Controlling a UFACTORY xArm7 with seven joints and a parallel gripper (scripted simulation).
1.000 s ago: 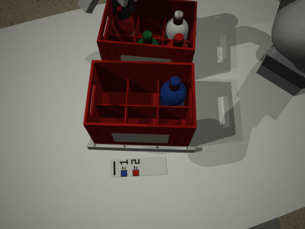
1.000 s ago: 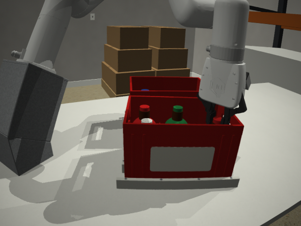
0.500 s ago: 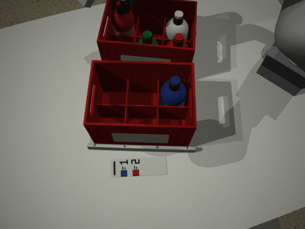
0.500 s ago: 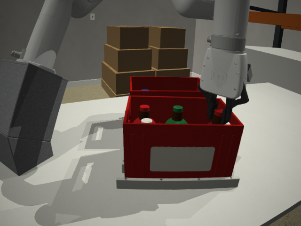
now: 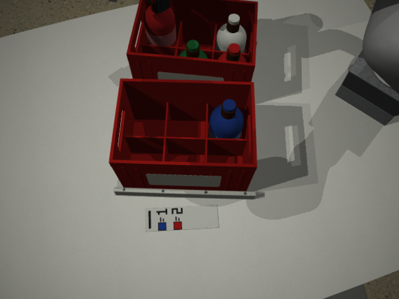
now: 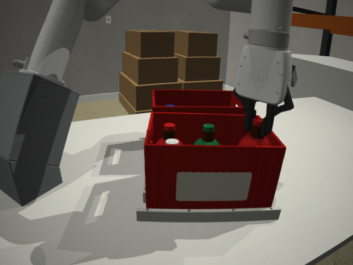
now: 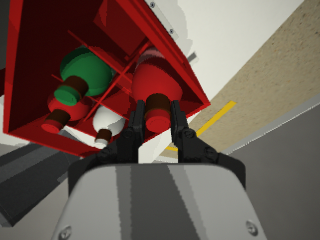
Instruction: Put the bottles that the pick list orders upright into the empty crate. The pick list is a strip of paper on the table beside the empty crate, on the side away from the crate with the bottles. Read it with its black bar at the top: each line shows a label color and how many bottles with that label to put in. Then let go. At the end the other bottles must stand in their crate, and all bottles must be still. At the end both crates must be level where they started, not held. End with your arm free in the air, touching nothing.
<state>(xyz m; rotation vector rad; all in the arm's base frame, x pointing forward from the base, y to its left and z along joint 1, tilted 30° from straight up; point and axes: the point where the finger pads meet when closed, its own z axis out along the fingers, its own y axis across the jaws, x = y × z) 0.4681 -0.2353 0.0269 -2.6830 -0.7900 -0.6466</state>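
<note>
The red bottle lies 70 mm below my hand. From my hand the other things lie so: green bottle: 70 mm behind, 100 mm to the left, 120 mm below; white bottle: 170 mm behind, 20 mm to the left, 120 mm below; blue bottle: 140 mm behind, 250 mm to the left, 120 mm below.
</note>
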